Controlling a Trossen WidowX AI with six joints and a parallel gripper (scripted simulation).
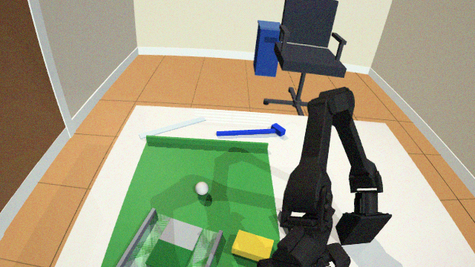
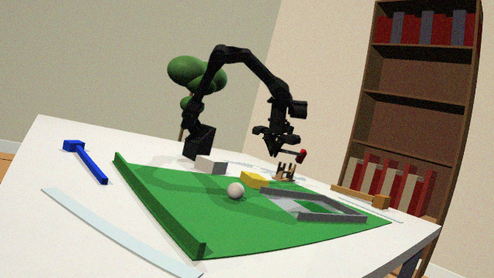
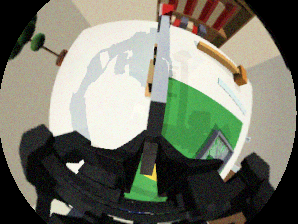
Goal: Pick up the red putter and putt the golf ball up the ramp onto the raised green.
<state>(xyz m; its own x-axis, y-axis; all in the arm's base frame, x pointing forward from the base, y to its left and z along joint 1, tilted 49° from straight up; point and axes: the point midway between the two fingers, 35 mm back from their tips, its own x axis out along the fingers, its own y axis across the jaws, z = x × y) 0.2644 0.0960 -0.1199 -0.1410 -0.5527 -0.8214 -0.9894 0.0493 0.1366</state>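
Now: gripper tip 80 mm past the white block, 220 mm to the left of it and 70 mm above it. From my gripper tip the other things lie so: small wooden stand: 10 mm behind, 130 mm to the left, 60 mm below; then red putter: 10 mm behind, 110 mm to the left, 20 mm above; then yellow block: 60 mm ahead, 160 mm to the right, 80 mm below.
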